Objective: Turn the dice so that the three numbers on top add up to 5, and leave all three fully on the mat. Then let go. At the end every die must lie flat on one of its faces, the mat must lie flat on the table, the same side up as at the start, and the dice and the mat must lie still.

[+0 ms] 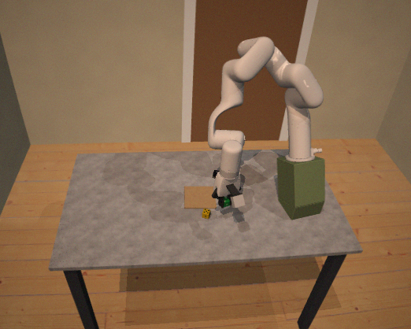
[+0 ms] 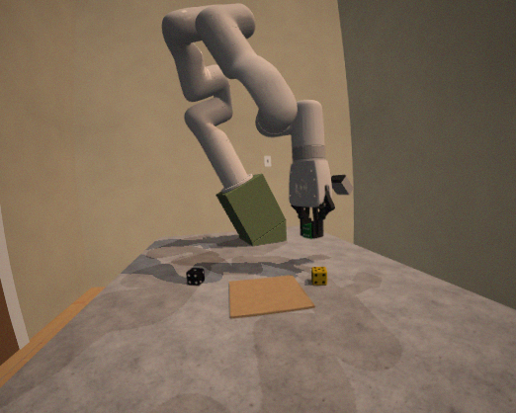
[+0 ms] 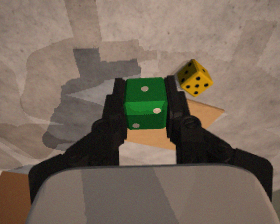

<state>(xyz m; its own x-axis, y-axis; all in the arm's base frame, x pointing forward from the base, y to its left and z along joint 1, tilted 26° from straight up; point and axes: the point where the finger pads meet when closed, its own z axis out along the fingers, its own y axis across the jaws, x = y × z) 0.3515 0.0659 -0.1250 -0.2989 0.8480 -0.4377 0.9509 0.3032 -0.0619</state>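
Now: hand 9 cm above the yellow die, 7 cm short of it and 2 cm to the left of it. From my hand the other things lie so: tan mat: 14 cm to the right, 10 cm below, 8 cm ahead; then green die: 1 cm below; then black die: 27 cm to the right, 9 cm below, 2 cm behind.
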